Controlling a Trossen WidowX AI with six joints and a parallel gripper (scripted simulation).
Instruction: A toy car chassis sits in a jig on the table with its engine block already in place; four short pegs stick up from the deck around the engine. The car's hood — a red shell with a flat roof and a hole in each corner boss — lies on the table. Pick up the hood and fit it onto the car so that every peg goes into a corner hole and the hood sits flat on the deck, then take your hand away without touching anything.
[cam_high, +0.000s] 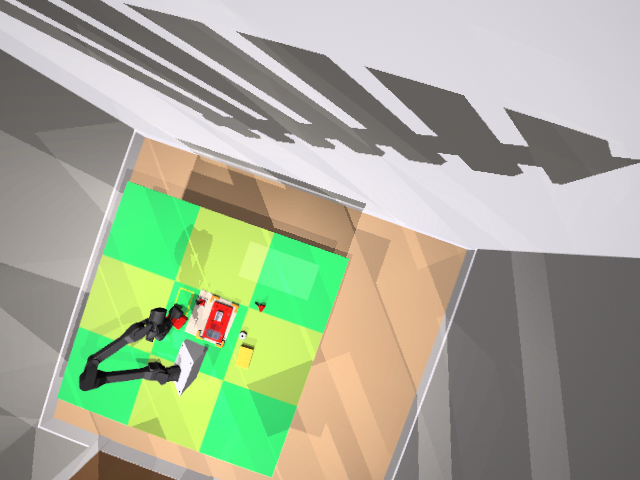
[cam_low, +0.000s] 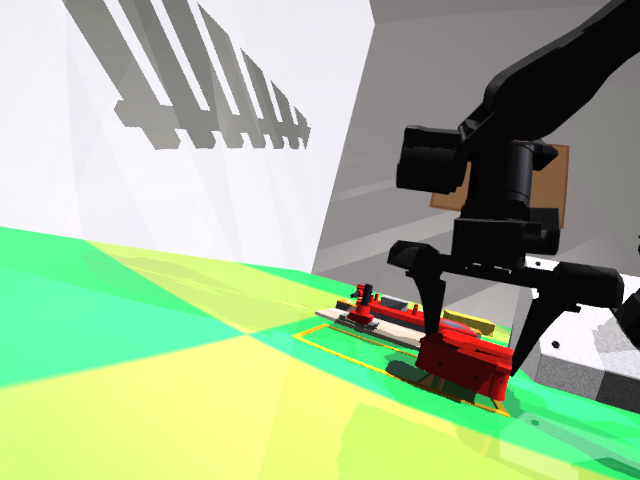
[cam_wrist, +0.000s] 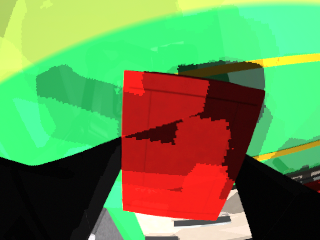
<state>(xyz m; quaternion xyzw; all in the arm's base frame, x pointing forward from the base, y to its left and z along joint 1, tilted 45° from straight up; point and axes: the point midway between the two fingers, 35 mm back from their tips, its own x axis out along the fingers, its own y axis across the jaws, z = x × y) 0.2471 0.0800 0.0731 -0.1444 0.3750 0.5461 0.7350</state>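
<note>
Right now the jig is 5 cm ahead of my gripper tip, 20 cm to the right of it and 1 cm below it. Also, from my gripper tip: red hood: 1 cm above; then small white wheel: 37 cm to the right, 1 cm below.
</note>
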